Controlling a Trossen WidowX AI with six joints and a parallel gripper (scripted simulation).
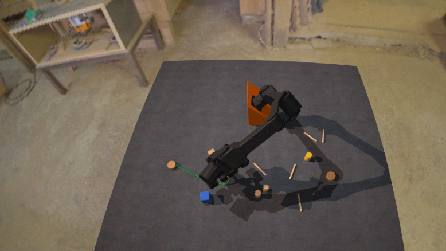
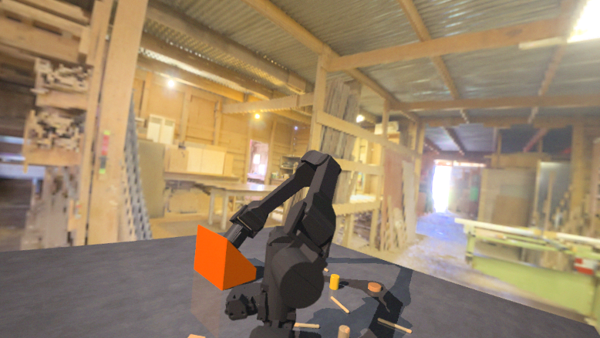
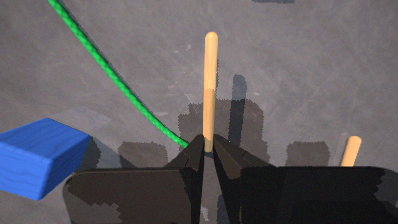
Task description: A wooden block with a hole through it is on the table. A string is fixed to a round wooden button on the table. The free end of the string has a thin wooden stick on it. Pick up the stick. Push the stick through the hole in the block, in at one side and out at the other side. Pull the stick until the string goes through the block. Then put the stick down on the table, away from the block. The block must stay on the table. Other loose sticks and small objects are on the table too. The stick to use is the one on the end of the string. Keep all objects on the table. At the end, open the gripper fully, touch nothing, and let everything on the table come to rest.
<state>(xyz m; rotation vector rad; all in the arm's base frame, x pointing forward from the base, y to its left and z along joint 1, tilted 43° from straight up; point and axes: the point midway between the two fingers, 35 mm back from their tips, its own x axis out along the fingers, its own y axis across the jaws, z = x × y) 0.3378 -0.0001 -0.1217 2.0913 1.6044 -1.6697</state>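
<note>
The wooden block lies 110 mm behind my gripper tip, 90 mm to the right of it and 10 mm below it. From my gripper tip the other things lie so: blue cube 100 mm ahead, 80 mm to the right; thin wooden stick 10 mm behind, 10 mm to the right; round wooden button 30 mm behind, 270 mm to the right, 10 mm below.
</note>
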